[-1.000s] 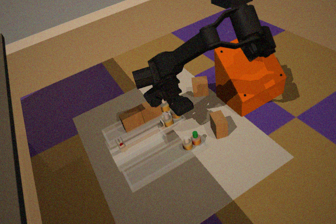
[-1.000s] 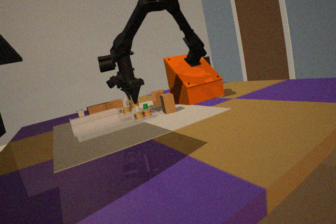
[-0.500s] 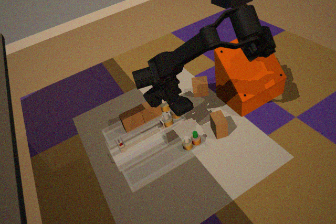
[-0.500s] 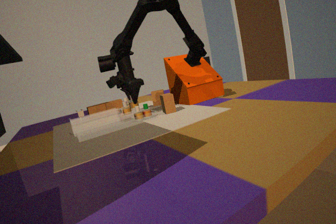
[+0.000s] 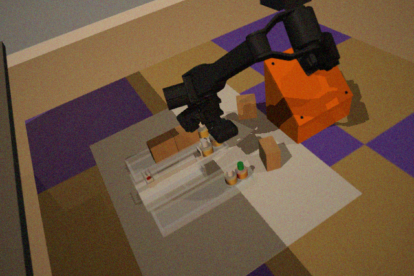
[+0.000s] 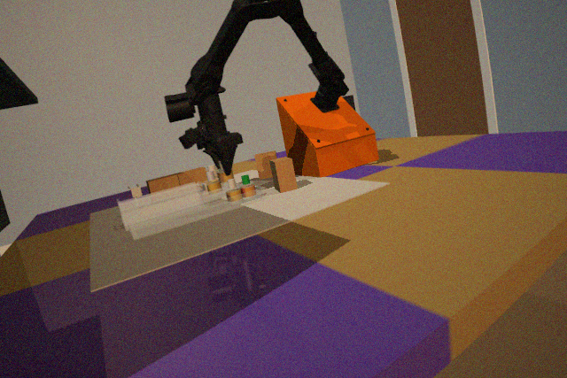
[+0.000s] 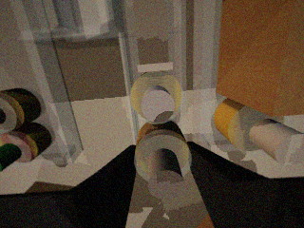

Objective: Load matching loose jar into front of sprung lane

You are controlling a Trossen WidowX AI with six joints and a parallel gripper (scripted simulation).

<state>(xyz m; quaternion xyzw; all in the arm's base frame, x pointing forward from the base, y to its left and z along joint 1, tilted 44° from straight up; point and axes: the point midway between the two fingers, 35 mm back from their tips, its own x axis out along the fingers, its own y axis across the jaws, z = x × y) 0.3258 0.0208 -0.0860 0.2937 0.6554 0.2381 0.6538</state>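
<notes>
My gripper tip is now 150 mm short of the clear lane rack, 30 mm above it and 20 mm to the right of it. The rest, counted from my gripper tip: red mark 220 mm ahead, 20 mm to the left, 20 mm above.
</notes>
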